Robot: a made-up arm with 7 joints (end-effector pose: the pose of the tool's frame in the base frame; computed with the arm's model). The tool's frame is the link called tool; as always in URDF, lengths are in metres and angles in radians.
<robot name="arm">
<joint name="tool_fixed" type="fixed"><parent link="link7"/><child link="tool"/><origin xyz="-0.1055 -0.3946 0.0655" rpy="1.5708 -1.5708 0"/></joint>
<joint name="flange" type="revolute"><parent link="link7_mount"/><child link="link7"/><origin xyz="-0.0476 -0.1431 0.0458" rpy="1.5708 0 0"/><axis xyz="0 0 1"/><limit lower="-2.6" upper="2.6" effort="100" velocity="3"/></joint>
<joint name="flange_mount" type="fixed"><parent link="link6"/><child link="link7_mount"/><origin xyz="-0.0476 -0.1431 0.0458"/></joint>
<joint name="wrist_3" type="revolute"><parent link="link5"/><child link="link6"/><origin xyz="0.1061 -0.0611 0.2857"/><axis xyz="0 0 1"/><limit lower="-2.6" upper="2.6" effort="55" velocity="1.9"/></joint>
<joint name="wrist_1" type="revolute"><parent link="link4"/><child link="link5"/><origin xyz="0.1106 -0.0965 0.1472" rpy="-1.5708 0 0"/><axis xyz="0 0 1"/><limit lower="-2.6" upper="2.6" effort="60" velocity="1"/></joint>
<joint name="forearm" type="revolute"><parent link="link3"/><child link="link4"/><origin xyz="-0.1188 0.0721 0.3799" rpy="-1.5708 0 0"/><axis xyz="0 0 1"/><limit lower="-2.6" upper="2.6" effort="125" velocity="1.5"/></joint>
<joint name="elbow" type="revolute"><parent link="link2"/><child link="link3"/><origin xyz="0.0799 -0.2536 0.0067" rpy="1.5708 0 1.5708"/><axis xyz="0 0 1"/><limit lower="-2.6" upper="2.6" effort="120" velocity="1.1"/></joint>
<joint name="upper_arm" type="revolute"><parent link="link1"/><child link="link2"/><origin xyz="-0.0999 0.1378 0.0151" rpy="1.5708 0 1.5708"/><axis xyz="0 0 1"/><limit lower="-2.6" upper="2.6" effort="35" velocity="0.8"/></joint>
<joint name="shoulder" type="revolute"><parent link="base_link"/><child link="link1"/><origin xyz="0 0 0.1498" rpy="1.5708 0 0"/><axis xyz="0 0 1"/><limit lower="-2.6" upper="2.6" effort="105" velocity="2"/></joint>
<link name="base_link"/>
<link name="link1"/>
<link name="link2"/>
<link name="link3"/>
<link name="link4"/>
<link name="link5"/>
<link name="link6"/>
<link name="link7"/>
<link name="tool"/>
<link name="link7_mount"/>
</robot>
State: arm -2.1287 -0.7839 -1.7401 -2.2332 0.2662 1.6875 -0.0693
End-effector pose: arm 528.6 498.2 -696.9 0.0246 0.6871 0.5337 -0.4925
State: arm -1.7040 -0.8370 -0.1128 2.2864 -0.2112 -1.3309 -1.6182
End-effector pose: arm 298.0 1009.2 341.2 0.9953 -0.0606 0.0397 0.0635
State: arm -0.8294 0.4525 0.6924 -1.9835 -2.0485 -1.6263 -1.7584
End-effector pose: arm 1073.2 -223.3 974.1 0.2555 -0.5080 0.1405 -0.8105
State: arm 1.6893 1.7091 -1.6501 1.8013 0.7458 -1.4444 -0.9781
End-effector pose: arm -115.9 -867.9 210.1 0.3560 0.8933 -0.2288 -0.1513
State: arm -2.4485 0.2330 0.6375 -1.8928 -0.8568 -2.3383 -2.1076
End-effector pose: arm 757.4 -228.6 -866.0 0.0878 0.8819 -0.3564 0.2958
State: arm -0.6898 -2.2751 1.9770 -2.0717 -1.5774 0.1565 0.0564
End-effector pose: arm -341.0 -192.7 104.5 0.8501 0.1510 -0.0895 -0.4966
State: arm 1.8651 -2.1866 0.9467 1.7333 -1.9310 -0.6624 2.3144
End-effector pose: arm 1027.1 355.1 6.6 0.5827 0.2743 0.6327 0.4301
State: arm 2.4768 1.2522 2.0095 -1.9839 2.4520 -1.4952 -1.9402
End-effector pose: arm -740.0 -439.5 -934.3 0.1024 -0.7200 0.4803 0.4903
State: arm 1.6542 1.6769 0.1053 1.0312 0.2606 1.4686 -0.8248
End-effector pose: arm -383.4 107.2 683.7 0.8168 0.2250 0.1790 0.5001
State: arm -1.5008 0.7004 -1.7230 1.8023 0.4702 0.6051 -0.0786
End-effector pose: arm -83.1 -295.2 212.6 0.0935 -0.0909 0.0852 0.9878
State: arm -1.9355 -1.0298 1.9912 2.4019 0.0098 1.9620 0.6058
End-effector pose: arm 197.7 97.6 645.3 0.3276 0.7613 -0.5595 -0.0100
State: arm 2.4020 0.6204 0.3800 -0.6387 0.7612 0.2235 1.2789
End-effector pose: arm -667.4 -563.7 -230.5 0.0023 0.4049 -0.7773 0.4815
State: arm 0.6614 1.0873 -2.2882 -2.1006 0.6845 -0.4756 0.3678
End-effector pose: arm -194.1 -744.8 89.8 0.6689 -0.1535 0.6862 -0.2411
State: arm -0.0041 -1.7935 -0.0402 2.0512 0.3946 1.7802 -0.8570
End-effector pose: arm 342.8 -377.4 -460.5 0.4556 -0.1261 0.4599 -0.7517
